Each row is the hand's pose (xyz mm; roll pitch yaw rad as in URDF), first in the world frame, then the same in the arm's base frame.
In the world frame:
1: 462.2 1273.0 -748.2 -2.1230 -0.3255 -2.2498
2: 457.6 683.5 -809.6 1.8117 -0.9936 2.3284
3: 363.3 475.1 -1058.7 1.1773 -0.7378 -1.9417
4: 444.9 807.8 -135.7 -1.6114 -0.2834 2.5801
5: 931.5 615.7 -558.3 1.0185 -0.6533 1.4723
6: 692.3 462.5 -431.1 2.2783 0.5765 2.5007
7: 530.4 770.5 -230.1 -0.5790 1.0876 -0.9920
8: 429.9 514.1 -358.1 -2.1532 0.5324 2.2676
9: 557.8 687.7 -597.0 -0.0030 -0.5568 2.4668
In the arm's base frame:
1: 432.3 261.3 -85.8 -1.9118 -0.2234 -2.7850
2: 164.9 -266.9 -114.6 1.6376 -0.7935 1.9872
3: 28.3 -446.4 -366.6 1.4707 -0.6870 -2.6120
4: 97.6 -51.0 532.4 -1.6820 -0.0669 2.1148
5: 502.9 -499.4 237.6 0.7445 -0.6019 1.1562
6: 202.3 -509.9 317.5 2.1550 0.7829 1.9451
7: 170.5 -136.0 461.2 -0.3284 0.9043 -1.2581
8: -14.2 -337.1 328.5 -2.3292 0.7095 1.6870
9: 218.0 -275.9 114.2 -0.1033 -0.3480 2.0332

